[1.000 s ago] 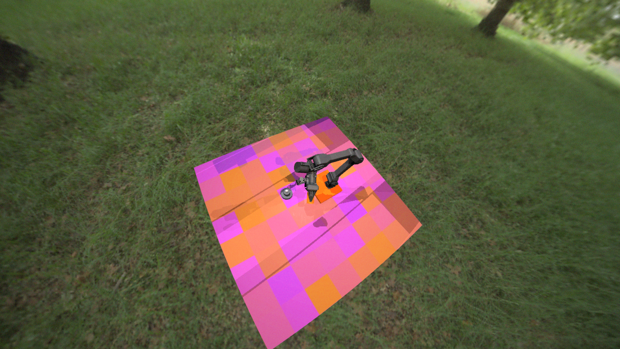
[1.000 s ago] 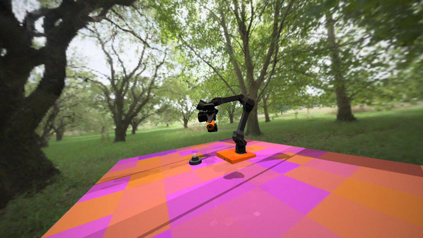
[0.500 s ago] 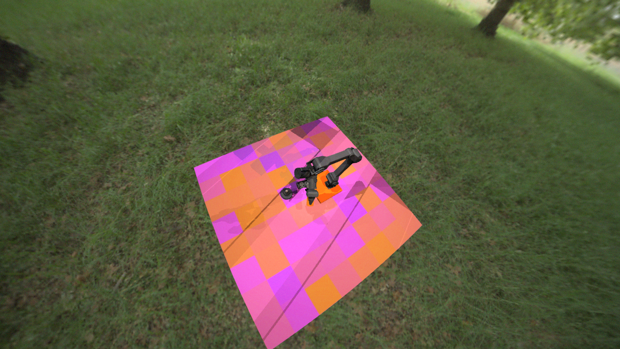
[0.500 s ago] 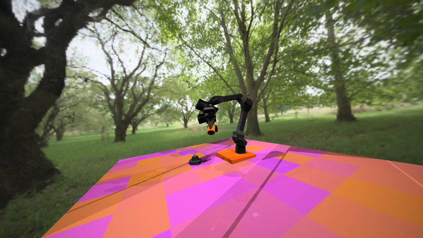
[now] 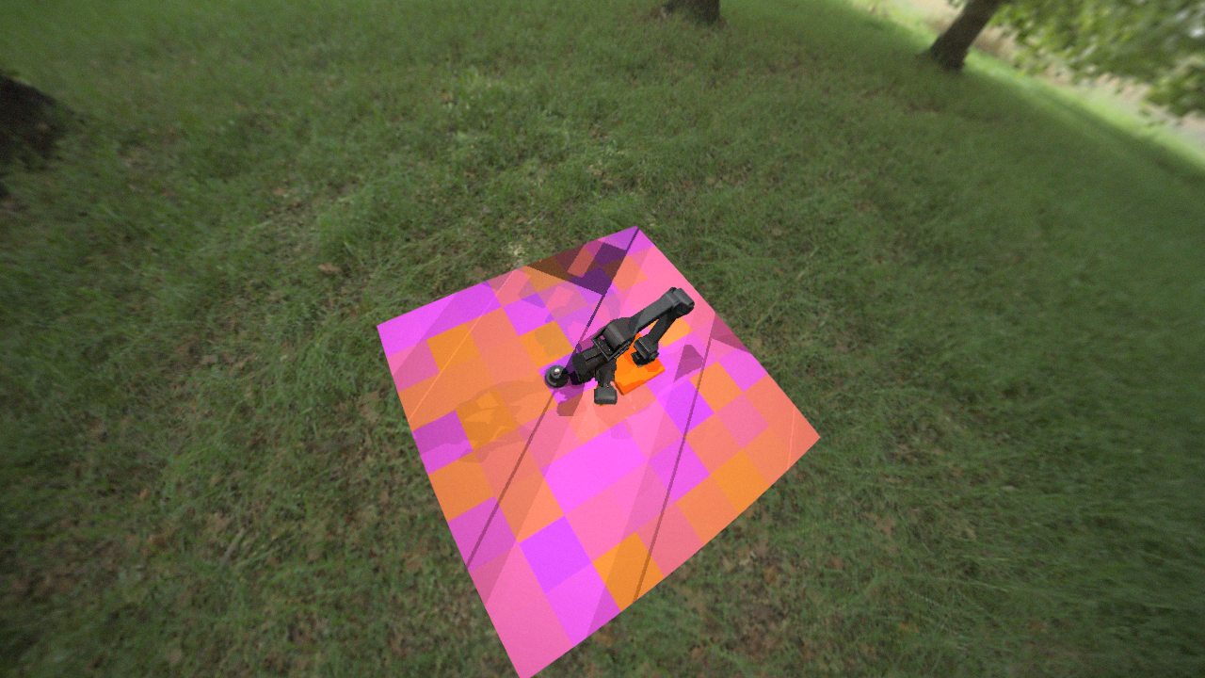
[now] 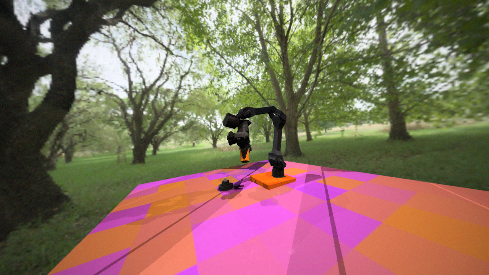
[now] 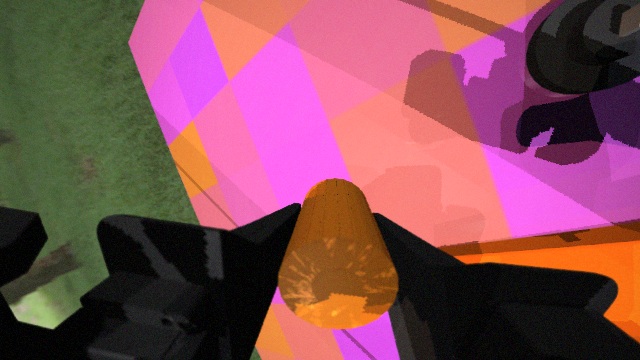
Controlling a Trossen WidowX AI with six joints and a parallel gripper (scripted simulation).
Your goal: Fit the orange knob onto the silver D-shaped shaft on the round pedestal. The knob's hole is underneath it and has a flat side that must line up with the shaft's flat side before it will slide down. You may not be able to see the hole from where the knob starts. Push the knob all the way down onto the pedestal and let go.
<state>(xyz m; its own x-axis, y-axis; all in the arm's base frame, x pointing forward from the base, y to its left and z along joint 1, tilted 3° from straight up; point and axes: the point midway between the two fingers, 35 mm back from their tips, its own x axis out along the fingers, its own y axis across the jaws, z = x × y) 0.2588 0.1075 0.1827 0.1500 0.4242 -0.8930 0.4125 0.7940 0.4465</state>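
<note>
My gripper tip is 10 mm past the orange knob, 10 mm to the left of it and 30 mm below it. From my gripper tip the other things lie so: round pedestal 60 mm ahead, 190 mm to the right, 150 mm below.
</note>
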